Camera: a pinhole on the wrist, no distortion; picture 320 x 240 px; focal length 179.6 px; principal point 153.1 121.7 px. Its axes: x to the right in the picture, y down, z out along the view. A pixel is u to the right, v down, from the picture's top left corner.
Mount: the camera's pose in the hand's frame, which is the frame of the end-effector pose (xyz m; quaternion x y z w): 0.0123 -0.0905 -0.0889 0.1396 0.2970 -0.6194 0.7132
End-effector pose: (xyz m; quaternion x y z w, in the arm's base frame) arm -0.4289 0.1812 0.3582 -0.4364 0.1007 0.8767 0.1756
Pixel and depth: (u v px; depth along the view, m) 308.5 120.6 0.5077
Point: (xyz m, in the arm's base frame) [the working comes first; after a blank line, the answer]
In the camera's frame: 0.4393 -0.0031 0.5077

-0.2646 0.9033 0.2407
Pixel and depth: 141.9 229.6 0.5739
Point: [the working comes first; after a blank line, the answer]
In the camera's frame: -0.0358 0.3448 0.5739

-0.8106 0.6897 0.1549
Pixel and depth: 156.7 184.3 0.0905
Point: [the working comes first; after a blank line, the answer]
In the camera's frame: 0.0018 0.0315 0.0905

-0.3934 0.3135 0.2880
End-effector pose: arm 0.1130 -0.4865 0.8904 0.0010 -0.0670 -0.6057 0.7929
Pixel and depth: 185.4 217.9 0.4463
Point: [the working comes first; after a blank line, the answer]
In the camera's frame: 0.0803 0.2391 0.4463

-0.1602 -0.9146 1.0698
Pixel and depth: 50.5 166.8 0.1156
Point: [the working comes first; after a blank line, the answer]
In the camera's frame: -0.0660 0.0290 0.1156

0.0323 -0.5726 0.9252
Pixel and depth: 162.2 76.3 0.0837
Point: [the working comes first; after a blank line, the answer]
In the camera's frame: 0.0042 -0.0212 0.0837

-0.0209 -0.5396 0.8577
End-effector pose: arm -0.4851 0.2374 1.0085 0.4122 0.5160 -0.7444 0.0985
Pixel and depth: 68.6 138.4 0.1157
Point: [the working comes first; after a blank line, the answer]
In the camera's frame: -0.0544 0.0108 0.1157

-0.5961 0.2728 1.0537
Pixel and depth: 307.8 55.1 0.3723
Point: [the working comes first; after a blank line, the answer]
In the camera's frame: 0.3207 -0.1381 0.3723

-0.8316 0.4670 1.4219
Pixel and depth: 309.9 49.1 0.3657
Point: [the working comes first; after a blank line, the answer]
In the camera's frame: 0.3193 -0.1478 0.3657

-0.8213 0.4648 1.4275
